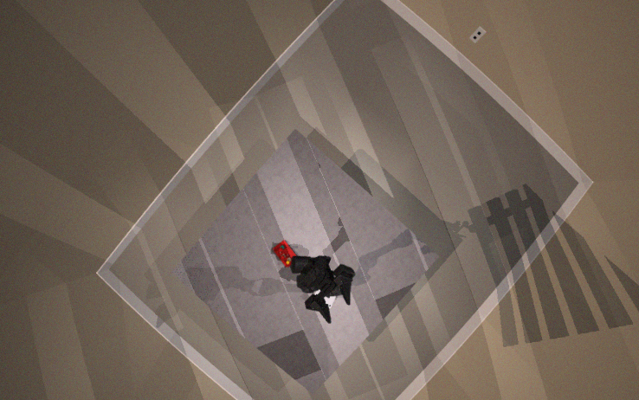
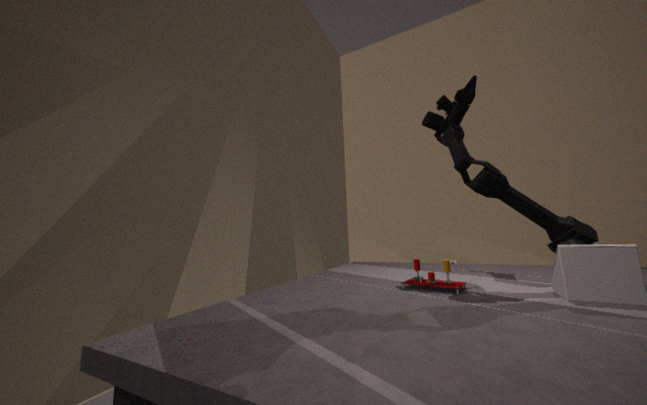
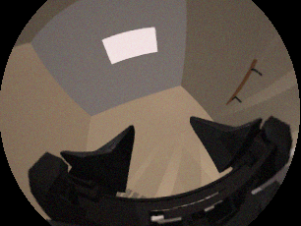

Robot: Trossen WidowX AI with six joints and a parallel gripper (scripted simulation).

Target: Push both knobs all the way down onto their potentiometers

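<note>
The yellow knob lies 670 mm below my gripper tip, 210 mm to the left of it and 150 mm ahead of it. The rest, counted from my gripper tip: red knob (670 mm below, 240 mm ahead, 180 mm to the left).
</note>
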